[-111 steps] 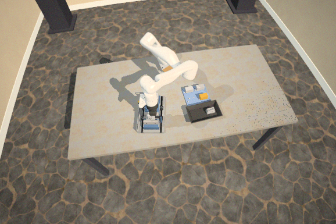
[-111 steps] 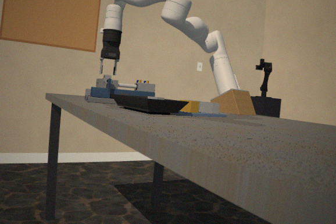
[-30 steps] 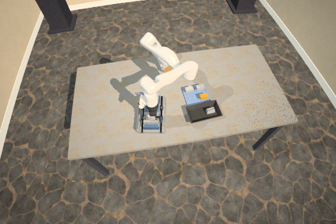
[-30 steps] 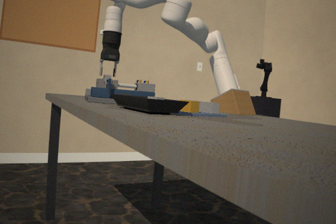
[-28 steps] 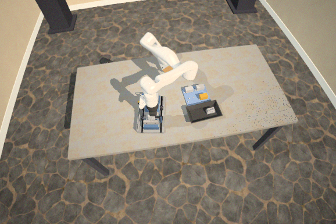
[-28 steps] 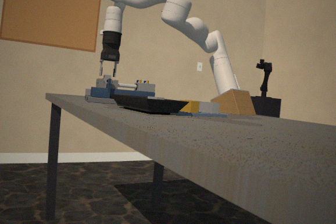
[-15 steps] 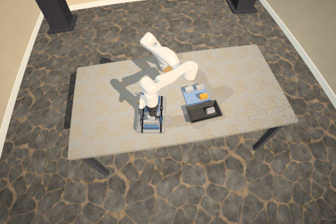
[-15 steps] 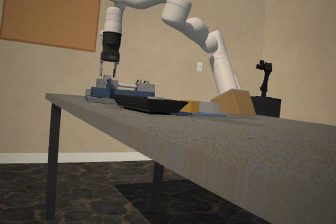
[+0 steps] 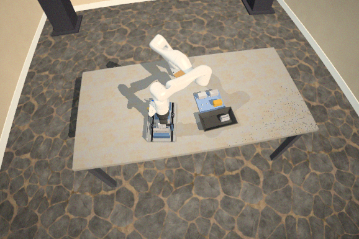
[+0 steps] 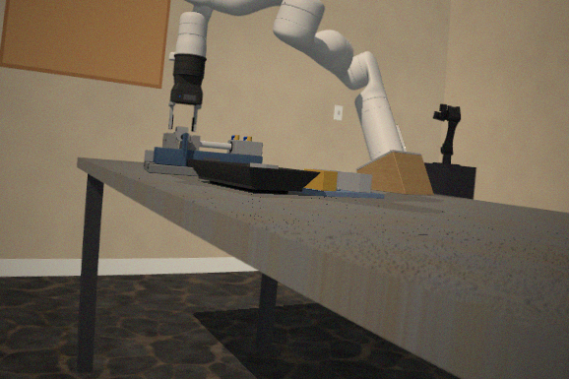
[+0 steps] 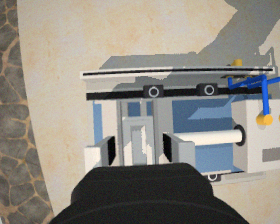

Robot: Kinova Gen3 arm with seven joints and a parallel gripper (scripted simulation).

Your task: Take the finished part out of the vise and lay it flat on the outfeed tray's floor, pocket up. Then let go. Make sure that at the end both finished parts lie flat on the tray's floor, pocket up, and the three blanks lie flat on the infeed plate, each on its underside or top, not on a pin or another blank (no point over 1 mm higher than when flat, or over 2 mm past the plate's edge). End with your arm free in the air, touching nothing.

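Right now my hand is 70 mm past the vise, 10 mm to the right of it and 80 mm above it. The rest, counted from my hand: yellow block: 160 mm behind, 410 mm to the left, 100 mm below; blue fixture plate: 190 mm behind, 360 mm to the left, 120 mm below.
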